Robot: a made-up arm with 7 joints.
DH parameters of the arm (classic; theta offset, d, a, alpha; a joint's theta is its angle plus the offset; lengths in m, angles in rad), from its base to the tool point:
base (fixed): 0 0 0 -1.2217
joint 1: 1.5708 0 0 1.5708
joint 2: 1.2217 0 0 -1.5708
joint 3: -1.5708 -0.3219 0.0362 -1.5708
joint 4: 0 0 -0.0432 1.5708
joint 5: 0 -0.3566 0 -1.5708
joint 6: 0 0 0 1.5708
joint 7: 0 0 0 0
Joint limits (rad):
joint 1: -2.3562..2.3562
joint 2: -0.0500..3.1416
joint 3: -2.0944..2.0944
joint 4: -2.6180..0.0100
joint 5: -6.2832..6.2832
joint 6: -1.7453..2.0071
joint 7: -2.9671..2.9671
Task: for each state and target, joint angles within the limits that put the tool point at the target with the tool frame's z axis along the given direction. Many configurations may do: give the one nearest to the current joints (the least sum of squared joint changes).
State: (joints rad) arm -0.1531 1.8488 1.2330 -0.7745 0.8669 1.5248 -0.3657
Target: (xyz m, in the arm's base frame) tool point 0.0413 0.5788 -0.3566 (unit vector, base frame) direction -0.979 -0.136 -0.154
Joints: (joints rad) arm -0.1488 0.8330 1.8667 -0.3877 1.3779 1.5123 -0.3657
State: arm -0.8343 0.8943 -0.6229 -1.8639 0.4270 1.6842 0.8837
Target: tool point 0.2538 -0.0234 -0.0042 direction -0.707 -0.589 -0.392
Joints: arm -0.7376 1.5723 -0.7156 -2.6160 -0.3827 1.9718 0.8837
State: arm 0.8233 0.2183 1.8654 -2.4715 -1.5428 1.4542 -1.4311
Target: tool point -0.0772 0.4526 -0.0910 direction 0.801 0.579 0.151
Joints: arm 0.0517 0.3877 1.7375 -1.8673 -1.7578 2.0071 -1.4311
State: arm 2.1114 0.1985 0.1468 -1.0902 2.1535 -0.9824 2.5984
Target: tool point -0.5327 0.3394 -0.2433 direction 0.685 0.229 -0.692
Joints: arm 1.2137 0.5582 0.6406 -0.5040 2.6136 -1.6094 2.5984
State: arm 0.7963 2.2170 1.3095 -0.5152 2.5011 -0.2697 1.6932
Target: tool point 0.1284 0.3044 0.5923 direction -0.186 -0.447 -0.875
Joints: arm 0.2507 2.4481 1.4951 -0.4733 3.1248 -0.2332 1.6932
